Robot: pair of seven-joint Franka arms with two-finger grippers.
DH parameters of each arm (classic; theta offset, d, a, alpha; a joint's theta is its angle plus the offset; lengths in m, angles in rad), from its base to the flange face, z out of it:
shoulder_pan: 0 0.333 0 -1.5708
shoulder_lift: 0 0 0 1.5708
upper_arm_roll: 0 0.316 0.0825 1.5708
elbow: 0 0 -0.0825 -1.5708
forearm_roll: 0 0.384 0 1.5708
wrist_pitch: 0 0 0.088 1.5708
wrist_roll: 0 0.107 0 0
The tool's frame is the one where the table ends.
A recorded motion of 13 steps. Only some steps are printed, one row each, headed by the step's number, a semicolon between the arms.
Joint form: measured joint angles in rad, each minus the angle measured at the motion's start. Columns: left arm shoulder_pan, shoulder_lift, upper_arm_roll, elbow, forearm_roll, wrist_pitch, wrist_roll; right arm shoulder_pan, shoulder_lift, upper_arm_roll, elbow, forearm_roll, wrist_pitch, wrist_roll.
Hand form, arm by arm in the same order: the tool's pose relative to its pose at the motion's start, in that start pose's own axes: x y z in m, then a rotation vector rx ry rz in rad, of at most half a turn. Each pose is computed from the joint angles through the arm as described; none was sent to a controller.
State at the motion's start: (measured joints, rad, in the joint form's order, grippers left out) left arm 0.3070 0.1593 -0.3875 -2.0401 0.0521 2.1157 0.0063; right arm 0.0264 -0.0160 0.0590 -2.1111 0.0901 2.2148 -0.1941
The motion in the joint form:
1: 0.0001 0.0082 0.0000 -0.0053 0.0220 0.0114 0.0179; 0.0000 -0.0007 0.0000 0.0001 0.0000 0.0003 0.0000
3: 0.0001 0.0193 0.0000 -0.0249 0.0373 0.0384 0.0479; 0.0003 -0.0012 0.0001 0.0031 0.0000 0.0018 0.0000
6: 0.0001 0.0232 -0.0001 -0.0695 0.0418 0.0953 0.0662; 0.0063 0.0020 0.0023 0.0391 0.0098 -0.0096 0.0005
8: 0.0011 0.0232 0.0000 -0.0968 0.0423 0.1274 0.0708; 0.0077 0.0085 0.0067 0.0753 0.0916 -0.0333 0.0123
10: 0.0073 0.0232 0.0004 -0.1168 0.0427 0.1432 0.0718; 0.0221 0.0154 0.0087 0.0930 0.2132 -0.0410 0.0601
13: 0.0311 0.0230 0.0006 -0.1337 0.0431 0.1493 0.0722; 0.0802 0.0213 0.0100 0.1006 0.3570 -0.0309 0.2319
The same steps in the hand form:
1: 0.0005 -0.0011 0.0057 0.0152 -0.0016 0.0298; 0.0000 0.0000 -0.0005 -0.0002 0.0011 -0.0001
3: -0.0008 -0.0012 0.0181 0.0225 -0.0047 0.0697; 0.0010 -0.0002 -0.0022 -0.0010 0.0060 -0.0007
6: -0.0061 0.0003 0.0351 0.0224 0.0040 0.0942; 0.0102 -0.0050 -0.0152 0.0058 0.0283 -0.0050
8: -0.0101 0.0007 0.0444 0.0213 0.0089 0.1001; 0.0182 -0.0113 -0.0257 0.0745 0.0459 0.0446
10: -0.0142 -0.0022 0.0518 0.0199 0.0048 0.0962; 0.0242 -0.0249 -0.0291 0.1794 0.0601 0.1420
13: -0.0192 -0.0147 0.0583 0.0173 -0.0055 0.0741; 0.0308 -0.0629 -0.0294 0.3120 0.0493 0.3355

